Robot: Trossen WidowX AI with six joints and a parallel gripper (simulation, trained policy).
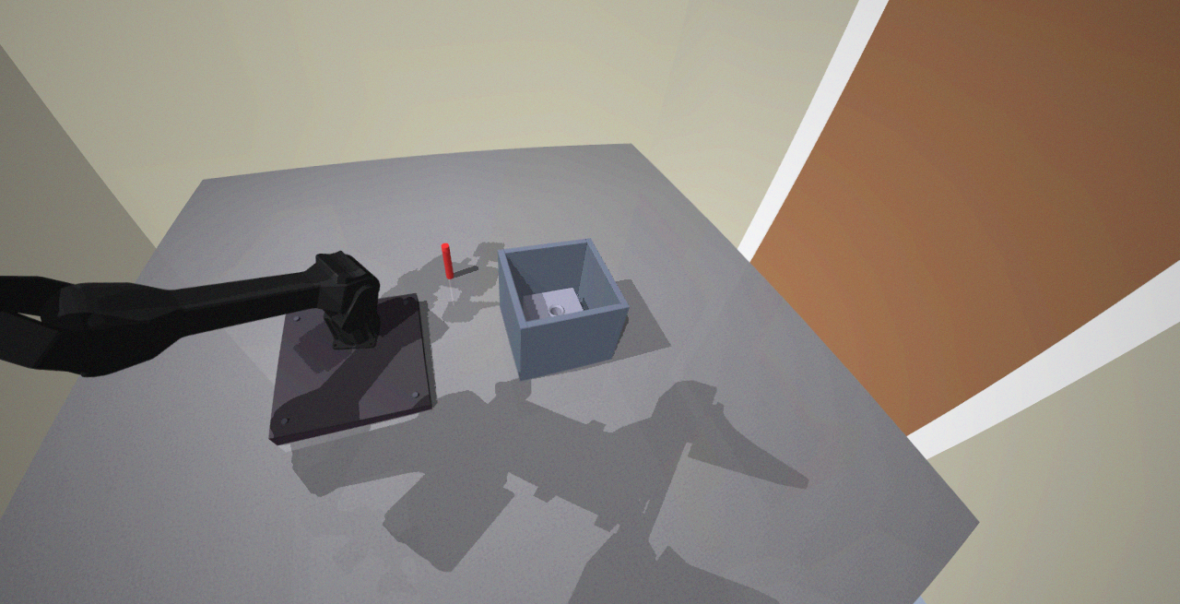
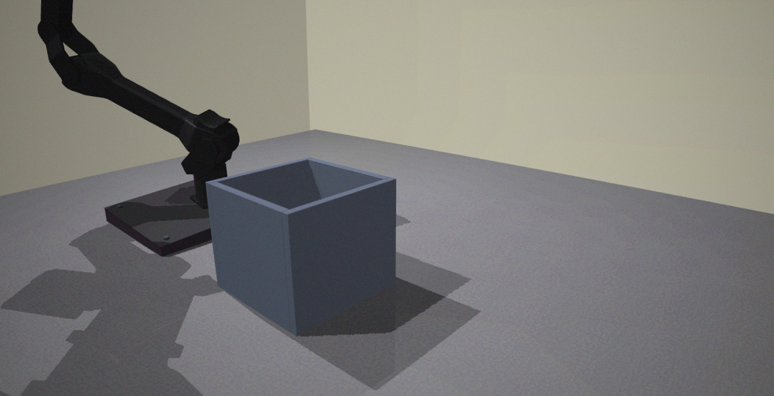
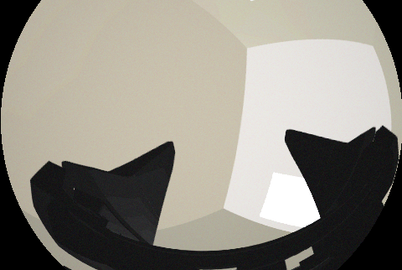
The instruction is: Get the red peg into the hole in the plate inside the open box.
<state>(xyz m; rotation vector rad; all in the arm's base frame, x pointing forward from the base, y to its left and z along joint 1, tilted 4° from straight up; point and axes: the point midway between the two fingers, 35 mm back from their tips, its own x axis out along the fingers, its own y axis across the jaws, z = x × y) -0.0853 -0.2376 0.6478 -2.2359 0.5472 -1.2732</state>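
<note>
Right now the red peg is 65 cm below my gripper tip, 43 cm to the left of it and 18 cm ahead of it. Round my gripper tip: pale plate: 64 cm below, 36 cm ahead, 27 cm to the left.
</note>
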